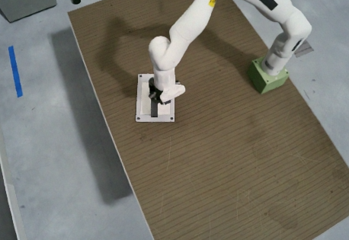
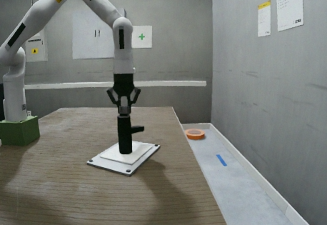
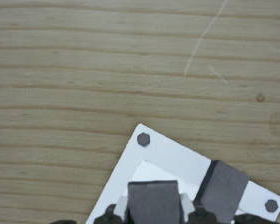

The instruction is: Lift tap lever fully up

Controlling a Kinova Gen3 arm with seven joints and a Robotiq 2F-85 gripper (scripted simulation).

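Right now the lever is 4 cm to the right of my hand. From my hand the other things lie so: tap 1 cm ahead, 7 cm to the right, 5 cm below.
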